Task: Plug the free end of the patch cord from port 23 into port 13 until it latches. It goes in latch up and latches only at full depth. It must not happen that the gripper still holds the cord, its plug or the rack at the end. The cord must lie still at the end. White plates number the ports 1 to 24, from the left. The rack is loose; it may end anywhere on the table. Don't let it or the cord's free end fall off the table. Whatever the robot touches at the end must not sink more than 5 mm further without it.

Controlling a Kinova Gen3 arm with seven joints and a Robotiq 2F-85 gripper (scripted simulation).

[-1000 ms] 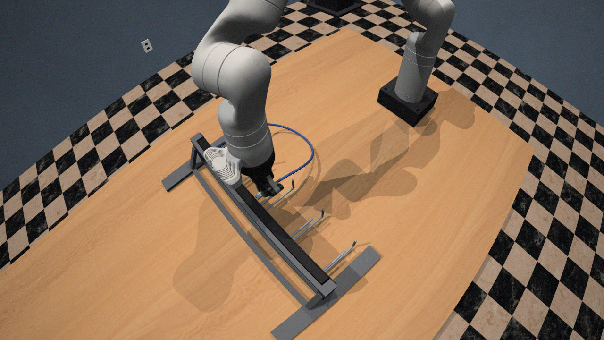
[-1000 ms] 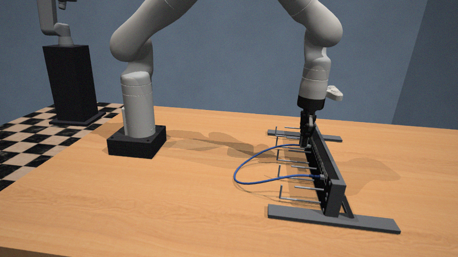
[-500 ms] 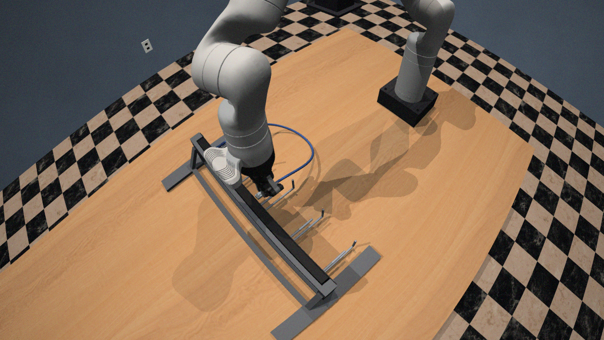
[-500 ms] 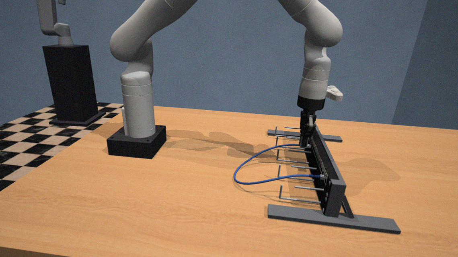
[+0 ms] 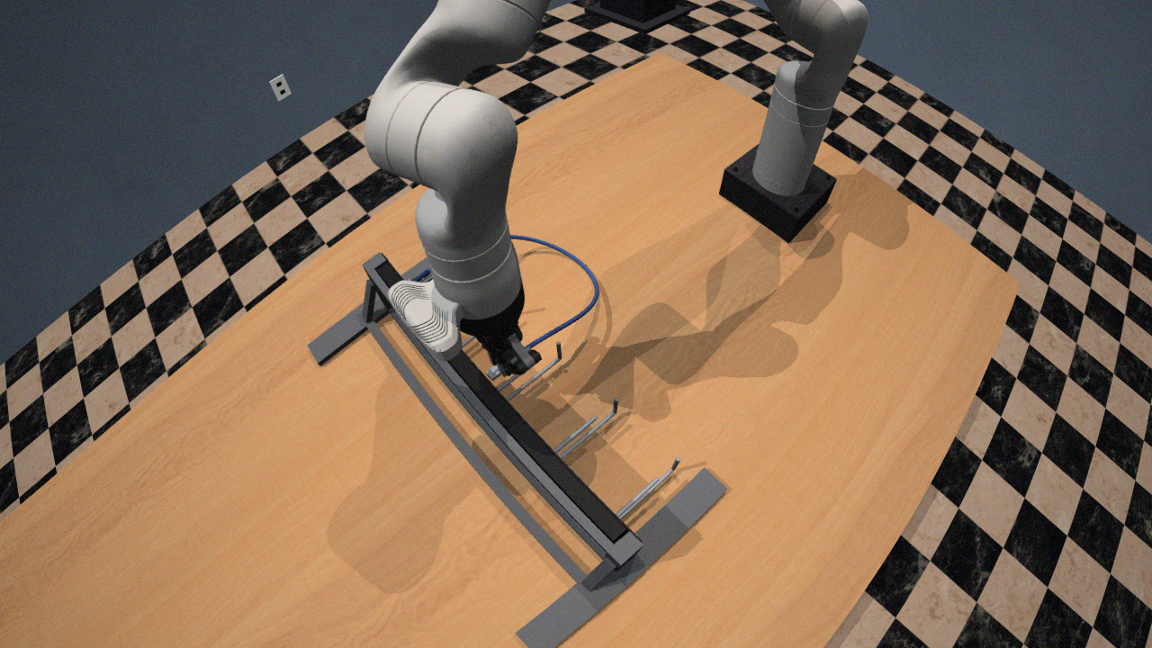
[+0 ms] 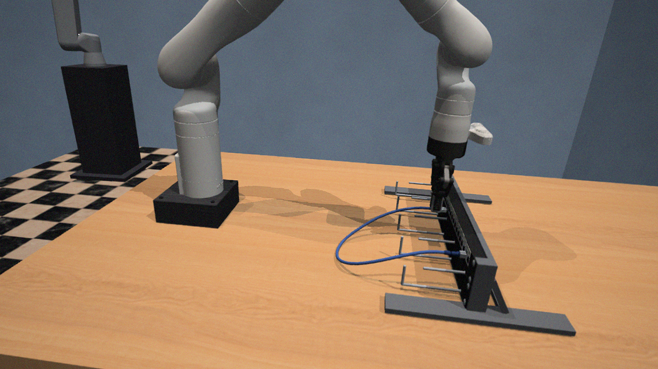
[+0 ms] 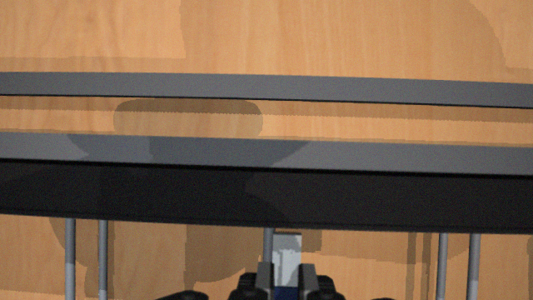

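My gripper is now 1 cm short of the plug and 1 cm above it.
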